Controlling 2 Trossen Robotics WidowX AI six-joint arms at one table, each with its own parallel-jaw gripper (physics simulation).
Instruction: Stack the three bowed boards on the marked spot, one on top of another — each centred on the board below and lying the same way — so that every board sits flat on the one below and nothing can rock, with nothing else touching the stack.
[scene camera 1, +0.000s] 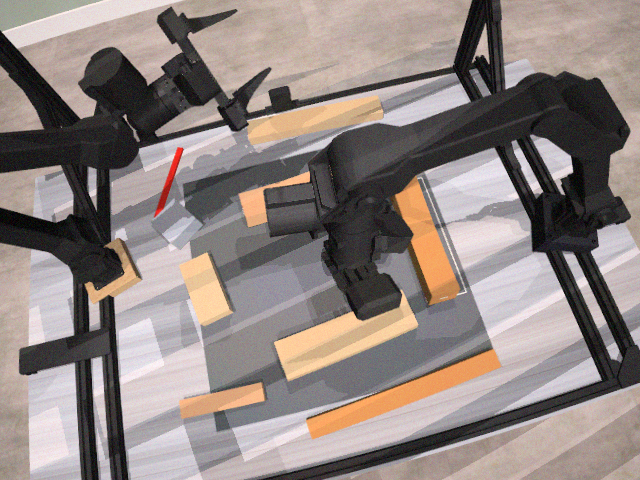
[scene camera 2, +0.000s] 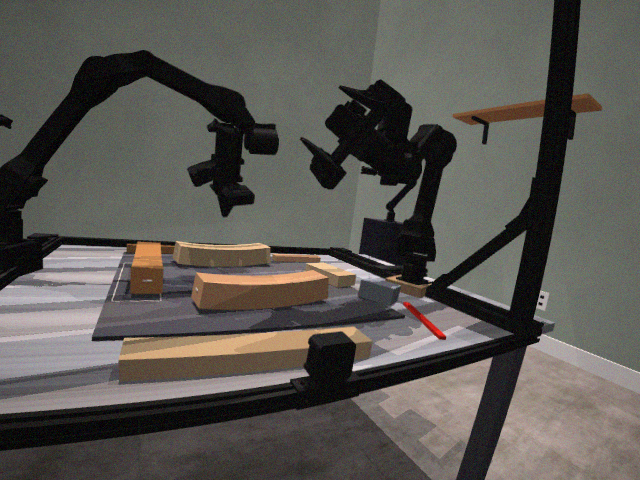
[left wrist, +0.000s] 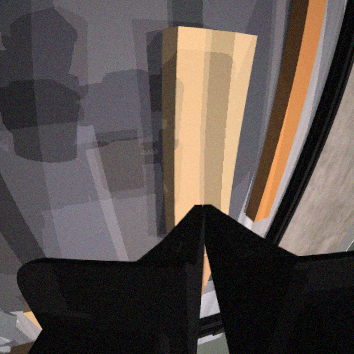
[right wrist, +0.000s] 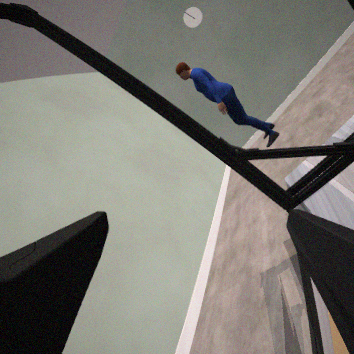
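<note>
A dark orange bowed board lies on the marked spot's white outline, with a strip of outline showing beside it. A pale bowed board lies apart on the dark mat. A lighter orange bowed board lies across the mat, partly hidden by the left arm in scene camera 1. My left gripper is shut and empty, above the pale board; its fingertips are hidden in scene camera 1. My right gripper is open and empty, raised high.
A short pale block, a grey block and a red stick lie near the right arm. A long pale beam and orange strips lie towards opposite table edges.
</note>
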